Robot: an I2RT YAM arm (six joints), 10 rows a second.
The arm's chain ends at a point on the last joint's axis. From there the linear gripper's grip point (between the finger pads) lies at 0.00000 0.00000 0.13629 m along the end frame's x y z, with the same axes.
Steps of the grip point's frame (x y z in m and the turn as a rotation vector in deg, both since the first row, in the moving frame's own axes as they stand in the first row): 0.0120 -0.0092 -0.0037 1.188 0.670 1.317; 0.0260 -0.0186 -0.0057 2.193 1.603 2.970; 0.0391 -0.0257 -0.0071 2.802 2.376 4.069; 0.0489 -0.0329 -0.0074 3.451 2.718 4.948; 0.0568 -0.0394 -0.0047 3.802 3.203 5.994; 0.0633 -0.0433 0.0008 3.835 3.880 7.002
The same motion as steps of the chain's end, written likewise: 0.0104 -0.0064 -0.0037 1.188 0.670 1.317; 0.0221 -0.0135 -0.0055 2.193 1.603 2.970; 0.0332 -0.0192 -0.0068 2.802 2.376 4.069; 0.0421 -0.0250 -0.0070 3.451 2.718 4.948; 0.0487 -0.0308 -0.0042 3.802 3.203 5.994; 0.0536 -0.0348 0.0014 3.835 3.880 7.002
